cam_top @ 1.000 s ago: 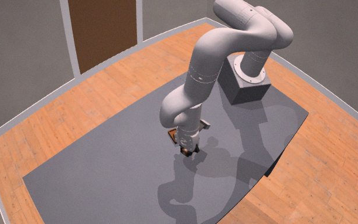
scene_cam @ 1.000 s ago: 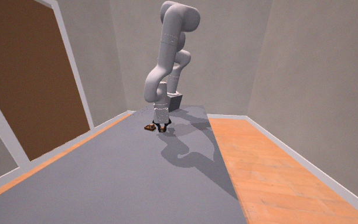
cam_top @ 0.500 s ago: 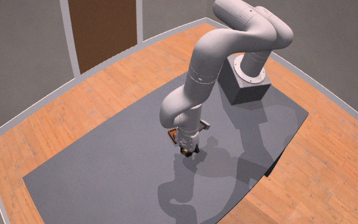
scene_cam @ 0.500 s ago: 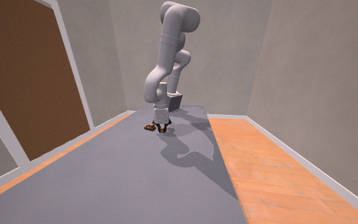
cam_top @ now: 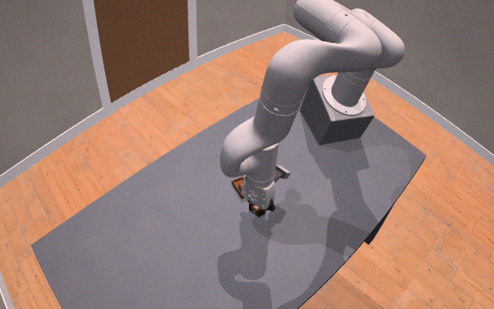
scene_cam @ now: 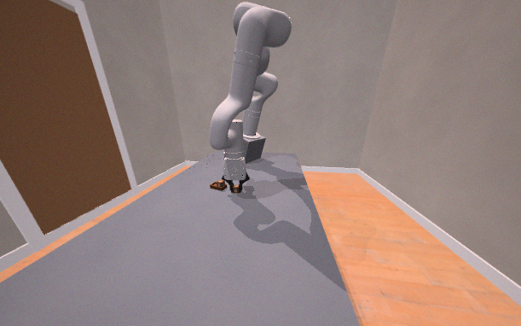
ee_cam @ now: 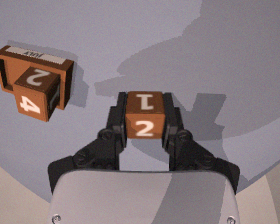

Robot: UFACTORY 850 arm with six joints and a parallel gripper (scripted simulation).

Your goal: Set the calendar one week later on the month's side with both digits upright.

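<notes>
My gripper is now 10 mm above the number cube. From my hand the other things lie so: brown wooden calendar tray (20 mm behind, 110 mm to the right, 10 mm below).
</notes>
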